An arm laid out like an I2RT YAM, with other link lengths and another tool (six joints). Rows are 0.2 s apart.
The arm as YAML. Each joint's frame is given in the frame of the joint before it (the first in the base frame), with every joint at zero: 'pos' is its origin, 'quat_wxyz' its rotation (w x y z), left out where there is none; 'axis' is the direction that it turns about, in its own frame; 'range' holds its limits. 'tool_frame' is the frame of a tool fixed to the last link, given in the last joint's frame.
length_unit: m
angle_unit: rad
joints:
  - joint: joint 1
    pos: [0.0, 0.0, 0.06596]
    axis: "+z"
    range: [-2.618, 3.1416]
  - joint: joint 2
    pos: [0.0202, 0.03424, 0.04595]
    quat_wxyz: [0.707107, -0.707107, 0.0, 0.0]
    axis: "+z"
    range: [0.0, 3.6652]
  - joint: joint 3
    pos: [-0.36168, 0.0, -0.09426]
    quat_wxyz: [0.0, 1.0, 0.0, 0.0]
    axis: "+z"
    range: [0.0, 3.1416]
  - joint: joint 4
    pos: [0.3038, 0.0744, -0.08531]
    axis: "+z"
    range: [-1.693, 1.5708]
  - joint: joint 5
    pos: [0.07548, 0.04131, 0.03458]
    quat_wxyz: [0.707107, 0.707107, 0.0, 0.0]
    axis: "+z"
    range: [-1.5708, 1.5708]
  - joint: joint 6
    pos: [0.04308, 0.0, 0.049]
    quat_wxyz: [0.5, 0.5, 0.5, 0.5]
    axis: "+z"
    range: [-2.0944, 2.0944]
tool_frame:
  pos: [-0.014, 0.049, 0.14]
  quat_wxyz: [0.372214, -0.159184, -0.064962, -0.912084]
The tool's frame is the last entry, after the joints.
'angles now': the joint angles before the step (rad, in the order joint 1, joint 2, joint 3, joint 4, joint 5, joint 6). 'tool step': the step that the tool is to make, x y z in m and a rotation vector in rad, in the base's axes. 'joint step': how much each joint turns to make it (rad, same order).
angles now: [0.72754 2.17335 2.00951 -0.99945 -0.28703 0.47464]
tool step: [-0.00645 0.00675 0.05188 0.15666 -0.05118 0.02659]
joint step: [-0.00944 -0.09477 -0.04291 0.09255 -0.09074 0.00703]
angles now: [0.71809 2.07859 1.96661 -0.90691 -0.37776 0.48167]
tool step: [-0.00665 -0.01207 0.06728 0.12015 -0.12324 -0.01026]
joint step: [-0.01088 -0.14008 -0.05222 0.08623 -0.00864 0.00612]
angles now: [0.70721 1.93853 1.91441 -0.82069 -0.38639 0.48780]
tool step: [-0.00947 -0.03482 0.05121 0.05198 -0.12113 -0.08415]
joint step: [-0.01666 -0.16605 -0.09864 0.06617 0.07481 0.02150]
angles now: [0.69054 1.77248 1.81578 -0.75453 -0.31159 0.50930]
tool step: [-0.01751 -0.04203 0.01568 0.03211 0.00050 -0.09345]
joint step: [-0.03722 -0.14410 -0.13513 0.02768 0.02703 0.05805]
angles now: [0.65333 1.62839 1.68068 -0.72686 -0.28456 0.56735]
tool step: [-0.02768 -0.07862 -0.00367 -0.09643 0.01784 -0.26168]
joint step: [-0.02259 -0.19361 -0.14422 -0.10371 0.22571 0.10485]
